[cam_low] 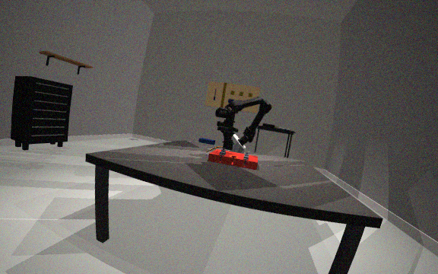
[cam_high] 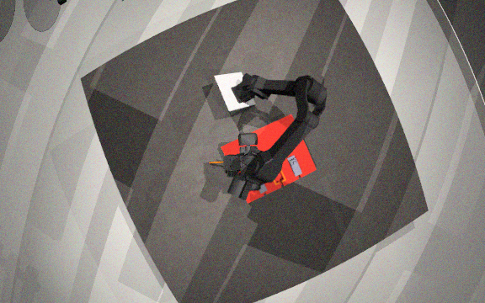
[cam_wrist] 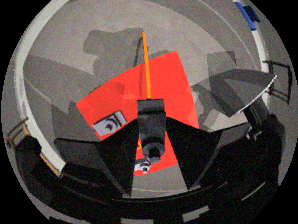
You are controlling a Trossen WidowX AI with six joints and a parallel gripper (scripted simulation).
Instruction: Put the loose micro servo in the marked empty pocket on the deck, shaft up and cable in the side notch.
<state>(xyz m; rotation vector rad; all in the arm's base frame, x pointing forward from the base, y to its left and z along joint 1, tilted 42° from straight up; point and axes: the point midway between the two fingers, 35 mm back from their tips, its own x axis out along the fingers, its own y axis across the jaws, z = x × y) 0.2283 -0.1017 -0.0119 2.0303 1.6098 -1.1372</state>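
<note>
My gripper tip is 1 cm past the red deck, 8 cm to the right of it and 10 cm above it.
</note>
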